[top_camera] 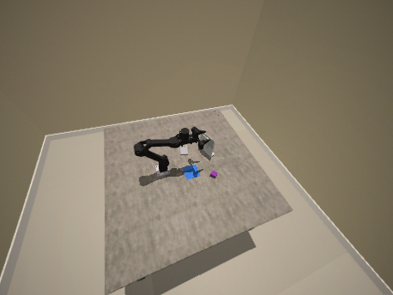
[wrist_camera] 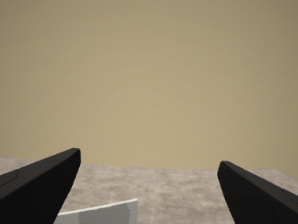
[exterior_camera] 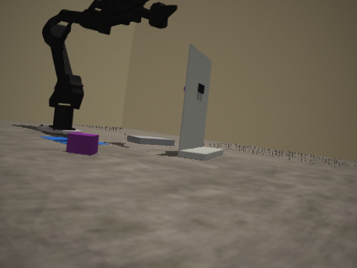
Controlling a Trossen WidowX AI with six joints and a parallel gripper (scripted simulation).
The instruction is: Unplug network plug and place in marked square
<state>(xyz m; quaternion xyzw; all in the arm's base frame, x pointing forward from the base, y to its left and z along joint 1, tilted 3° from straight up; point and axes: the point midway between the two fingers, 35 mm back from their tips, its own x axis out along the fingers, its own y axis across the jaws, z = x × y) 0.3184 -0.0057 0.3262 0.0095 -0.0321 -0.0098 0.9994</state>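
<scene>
Right now the network plug is 4 cm ahead of my gripper tip, 8 cm to the left of it and 18 cm below it. The rest, counted from my gripper tip: white upright panel 6 cm ahead, 9 cm to the left, 22 cm below; then flat grey slab 14 cm behind, 15 cm to the left, 31 cm below; then blue marked square 15 cm behind, 9 cm to the right, 32 cm below.
</scene>
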